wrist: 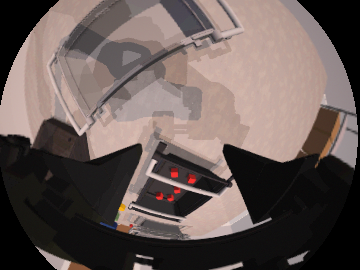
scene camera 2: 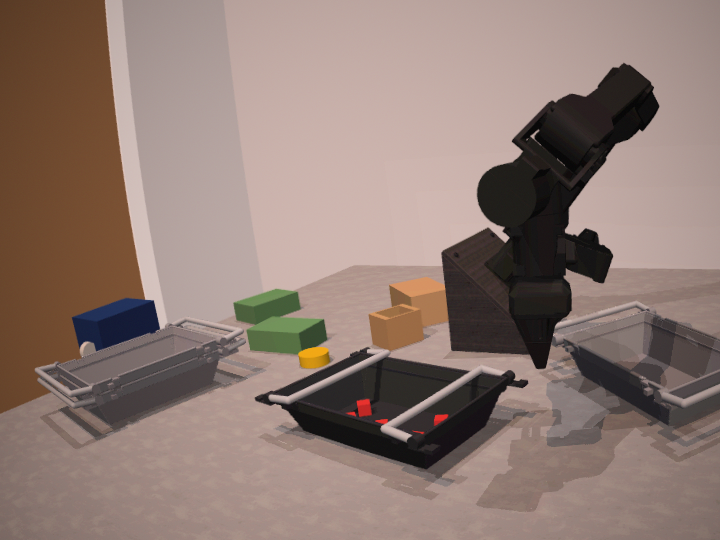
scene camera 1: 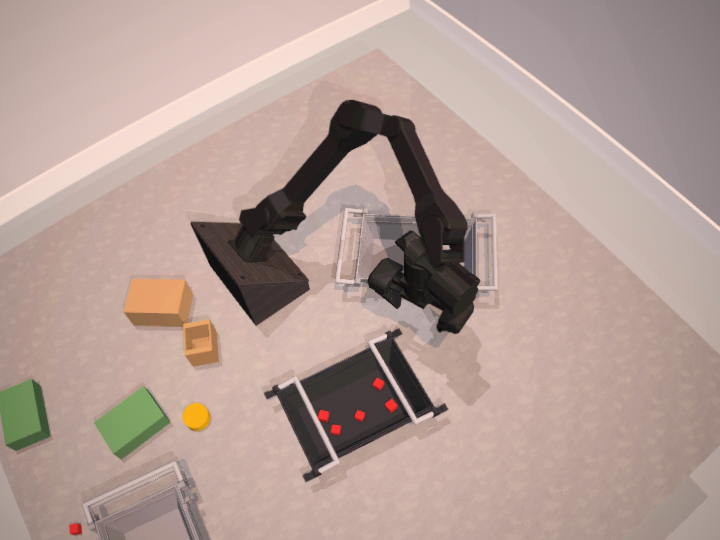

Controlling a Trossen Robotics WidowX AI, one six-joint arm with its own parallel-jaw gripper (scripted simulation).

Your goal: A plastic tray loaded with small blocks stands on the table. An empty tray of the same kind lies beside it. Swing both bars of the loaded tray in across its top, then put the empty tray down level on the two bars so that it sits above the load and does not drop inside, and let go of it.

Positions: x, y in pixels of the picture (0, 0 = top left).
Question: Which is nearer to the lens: the grey translucent tray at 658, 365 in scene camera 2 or the orange box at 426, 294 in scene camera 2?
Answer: The grey translucent tray.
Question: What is my gripper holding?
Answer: Nothing.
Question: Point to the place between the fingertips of my gripper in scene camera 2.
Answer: At 540, 353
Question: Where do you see an orange box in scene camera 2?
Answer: At 398, 326
